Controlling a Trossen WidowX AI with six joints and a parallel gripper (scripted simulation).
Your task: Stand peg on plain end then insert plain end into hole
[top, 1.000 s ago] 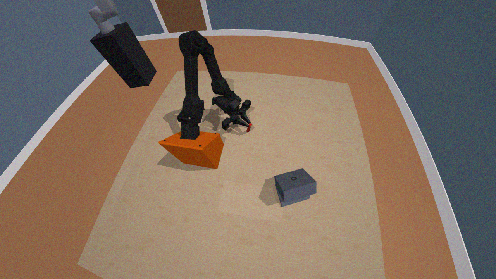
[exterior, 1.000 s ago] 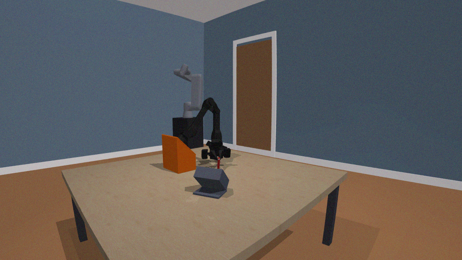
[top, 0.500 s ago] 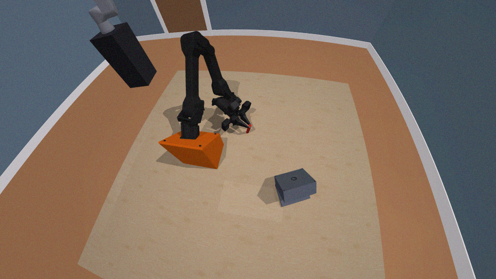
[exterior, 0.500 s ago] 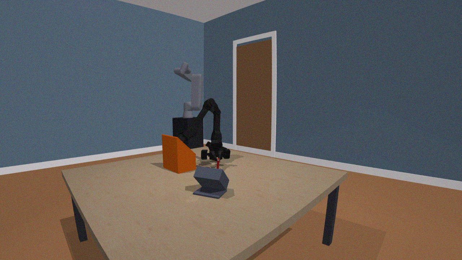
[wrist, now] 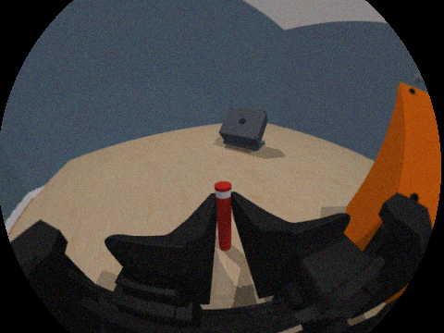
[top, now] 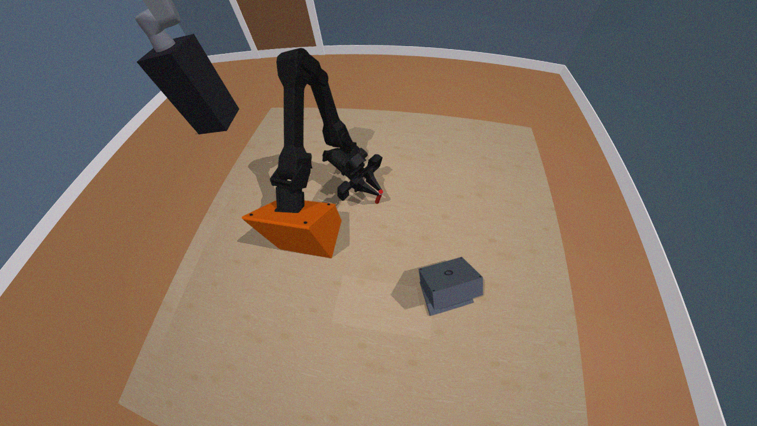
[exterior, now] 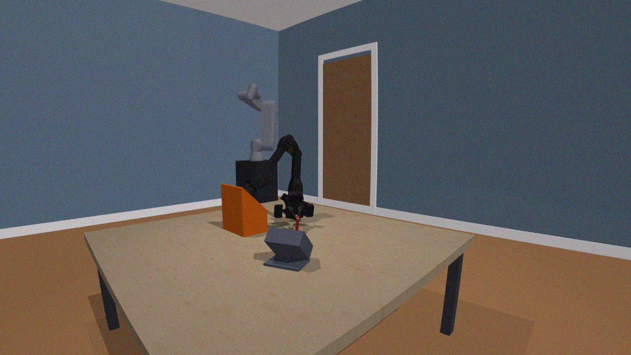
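Now: gripper tip 10 mm above the red peg. The rest, counted from my gripper tip: grey sloped panel 280 mm to the right, 180 mm ahead.
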